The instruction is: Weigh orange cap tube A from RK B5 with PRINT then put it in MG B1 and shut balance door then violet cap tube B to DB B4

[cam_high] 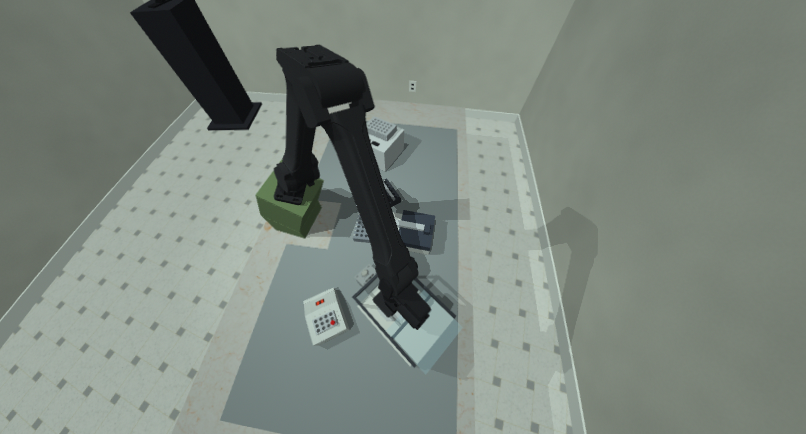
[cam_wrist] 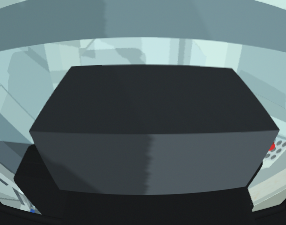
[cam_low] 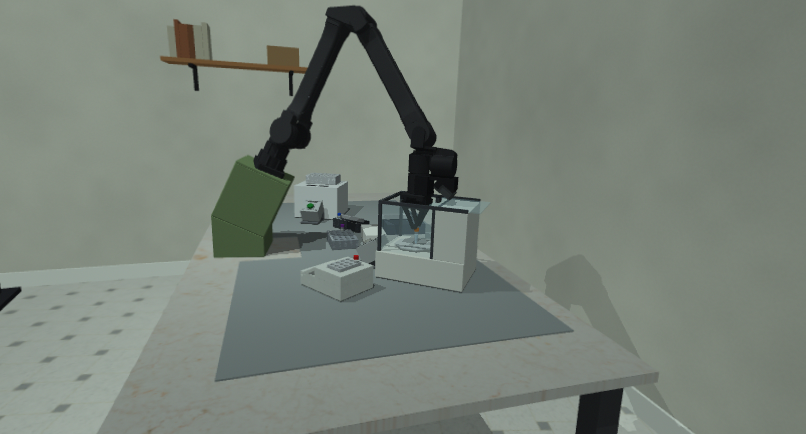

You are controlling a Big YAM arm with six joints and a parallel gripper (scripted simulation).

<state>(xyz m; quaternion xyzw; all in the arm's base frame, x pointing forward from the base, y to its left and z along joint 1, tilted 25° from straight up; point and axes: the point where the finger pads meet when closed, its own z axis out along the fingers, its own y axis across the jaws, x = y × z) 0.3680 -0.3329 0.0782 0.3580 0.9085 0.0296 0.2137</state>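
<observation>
Right now my hand is 60 mm above the balance pan. The rest, counted from my hand: balance door: 70 mm above, 60 mm to the right, 60 mm ahead; then red-capped tube: 190 mm behind, 70 mm below, 60 mm to the right; then dry block DB: 230 mm behind, 110 mm below, 30 mm to the right.
</observation>
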